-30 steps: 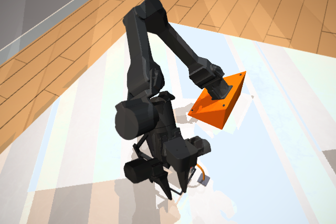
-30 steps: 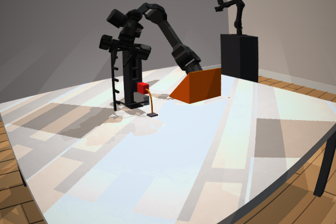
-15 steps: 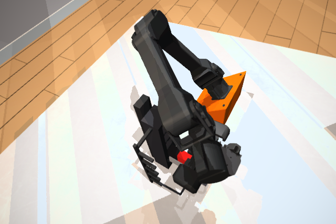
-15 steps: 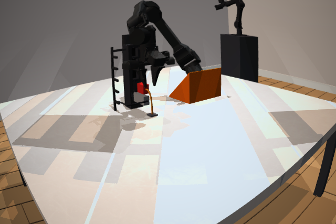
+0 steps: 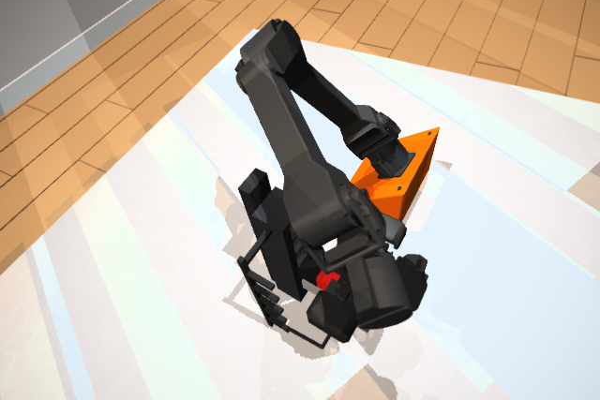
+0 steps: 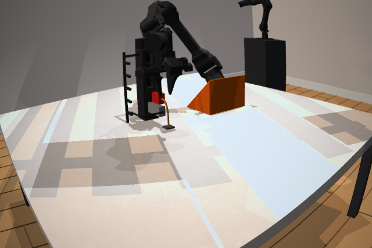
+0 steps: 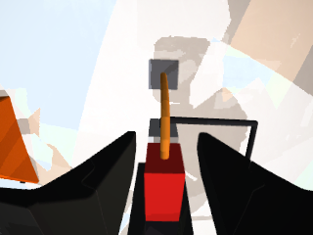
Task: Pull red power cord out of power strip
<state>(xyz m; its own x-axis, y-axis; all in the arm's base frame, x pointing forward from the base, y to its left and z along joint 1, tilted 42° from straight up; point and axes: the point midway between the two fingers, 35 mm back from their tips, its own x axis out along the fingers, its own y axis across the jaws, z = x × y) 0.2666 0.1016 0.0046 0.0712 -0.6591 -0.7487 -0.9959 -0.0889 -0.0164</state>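
The red plug lies 6 cm to the right of my gripper tip, 1 cm below it and 1 cm ahead of it. The rest, counted from my gripper tip: grey anchor plate (10 cm below, 1 cm to the left).
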